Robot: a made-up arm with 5 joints.
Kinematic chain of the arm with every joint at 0, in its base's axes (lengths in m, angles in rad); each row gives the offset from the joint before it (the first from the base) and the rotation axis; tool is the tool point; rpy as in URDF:
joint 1: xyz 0 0 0.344 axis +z
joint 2: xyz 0 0 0 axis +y
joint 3: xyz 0.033 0 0.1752 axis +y
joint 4: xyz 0.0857 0 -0.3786 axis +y
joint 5: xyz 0.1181 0 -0.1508 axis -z
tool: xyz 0 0 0 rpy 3.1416 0 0
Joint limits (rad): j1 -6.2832..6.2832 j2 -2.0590..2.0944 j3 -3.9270..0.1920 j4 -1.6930..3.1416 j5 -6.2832..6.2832
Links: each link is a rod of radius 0.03 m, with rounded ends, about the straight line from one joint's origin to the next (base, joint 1, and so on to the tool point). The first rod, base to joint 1, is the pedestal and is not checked.
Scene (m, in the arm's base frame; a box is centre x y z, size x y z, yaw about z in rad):
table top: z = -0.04
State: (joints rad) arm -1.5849 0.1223 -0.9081 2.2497 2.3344
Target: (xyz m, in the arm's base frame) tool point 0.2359 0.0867 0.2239
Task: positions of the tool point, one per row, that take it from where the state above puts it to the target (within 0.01 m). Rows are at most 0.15 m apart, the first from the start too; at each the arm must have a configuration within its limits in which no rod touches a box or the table.
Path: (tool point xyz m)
1: -0.0387 -0.1484 0.1120
2: -0.0219 -0.0405 0.0845
3: 0.0439 0.0484 0.0947
4: 0.1397 0.0941 0.1425
5: 0.2359 0.0867 0.2239

